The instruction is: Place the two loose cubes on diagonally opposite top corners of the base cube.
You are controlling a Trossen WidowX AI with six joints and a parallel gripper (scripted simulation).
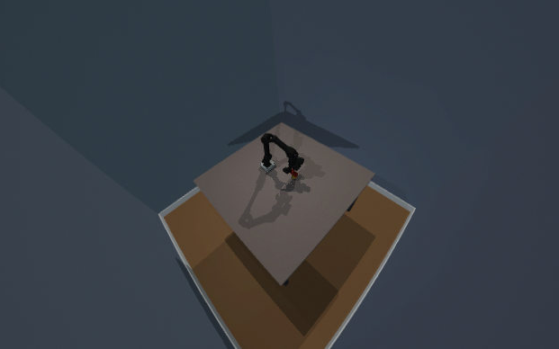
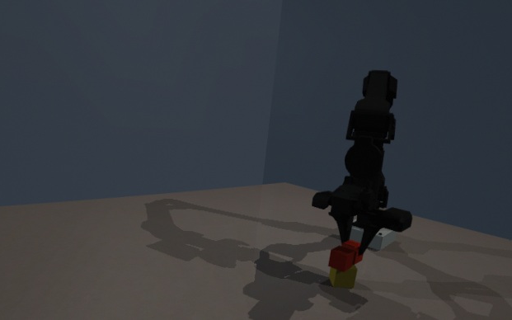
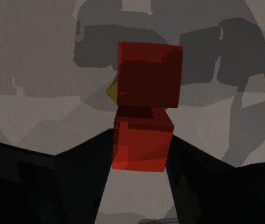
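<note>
My gripper tip is 4 cm short of the red cube. Round my gripper tip: yellow base cube: 2 cm ahead, 4 cm below.
</note>
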